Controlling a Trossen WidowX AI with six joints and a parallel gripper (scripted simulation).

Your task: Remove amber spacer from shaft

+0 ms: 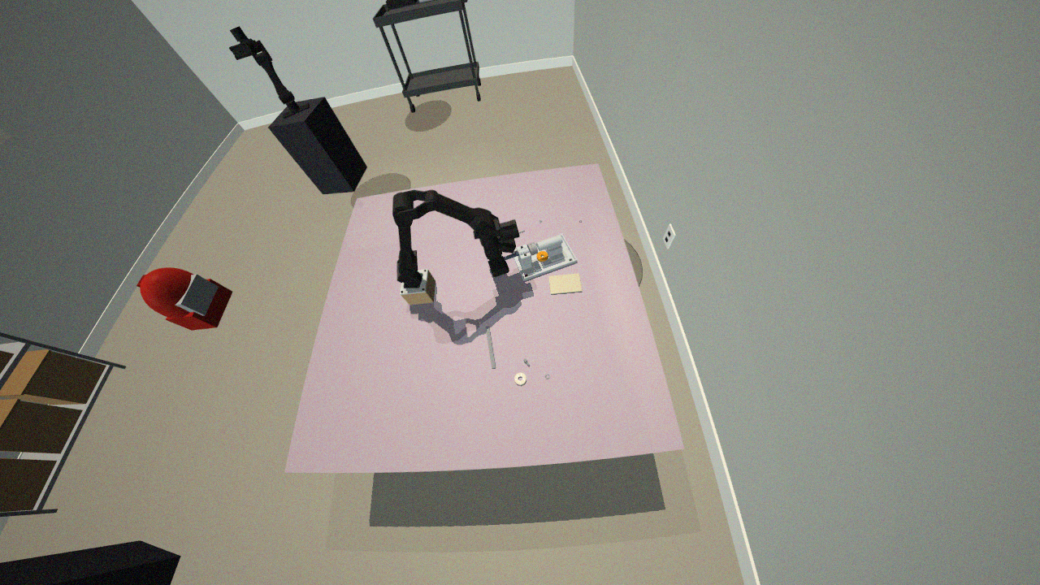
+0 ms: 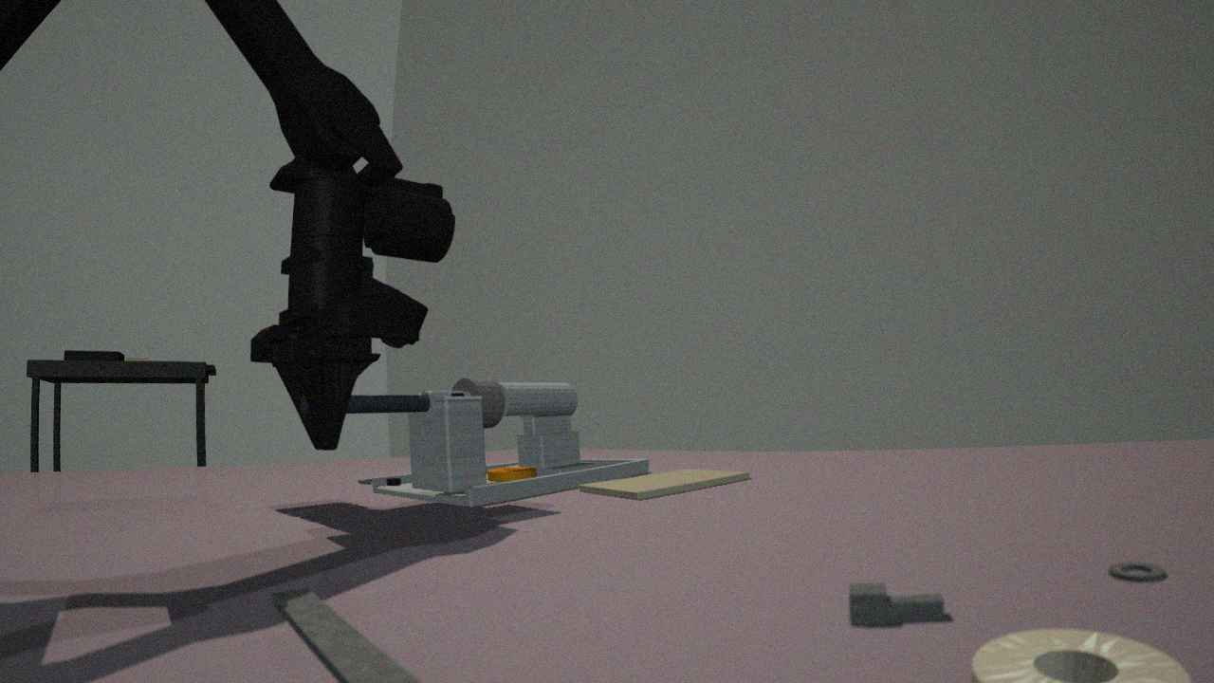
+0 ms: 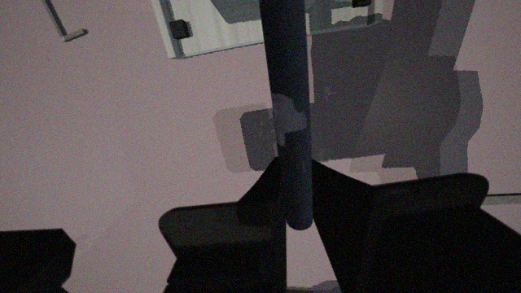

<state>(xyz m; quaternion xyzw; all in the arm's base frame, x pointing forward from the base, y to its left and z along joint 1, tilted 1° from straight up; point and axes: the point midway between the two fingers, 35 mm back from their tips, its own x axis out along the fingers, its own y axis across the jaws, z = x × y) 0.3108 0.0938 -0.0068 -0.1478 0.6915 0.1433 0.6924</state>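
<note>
Right now my gripper tip is 7 cm short of the dark blue shaft, 3 cm to the right of it and 3 cm below it. The rest, counted from my gripper tip: L-shaped key (5 cm ahead, 20 cm to the left, 4 cm below); amber spacer (17 cm ahead, 8 cm to the left, 3 cm below); tan flat plate (26 cm ahead, 5 cm to the right, 4 cm below).
</note>
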